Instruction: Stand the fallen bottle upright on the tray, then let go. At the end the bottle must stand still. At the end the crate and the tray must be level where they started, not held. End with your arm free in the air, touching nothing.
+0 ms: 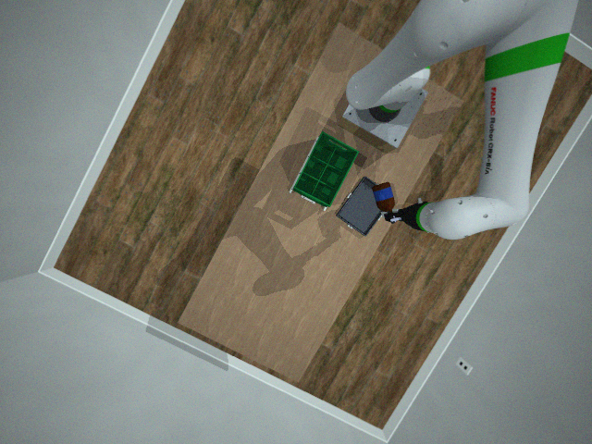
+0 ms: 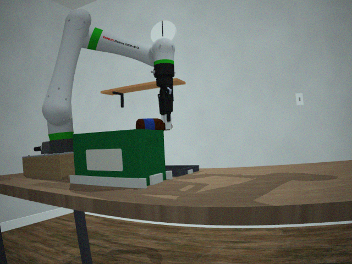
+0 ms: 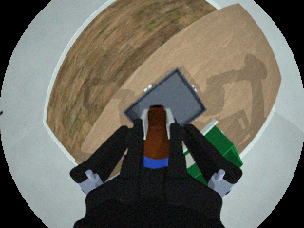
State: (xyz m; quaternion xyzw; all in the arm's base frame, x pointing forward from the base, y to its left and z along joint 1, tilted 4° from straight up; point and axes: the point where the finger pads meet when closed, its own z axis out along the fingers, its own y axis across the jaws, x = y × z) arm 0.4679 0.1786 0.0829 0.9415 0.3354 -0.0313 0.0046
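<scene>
My hand is 4 cm past the bottle, 3 cm to the left of it and 2 cm above it. Also, from my hand: green crate 32 cm to the right, 14 cm below, 8 cm behind; then tray 21 cm below, 5 cm to the right, 1 cm behind.
</scene>
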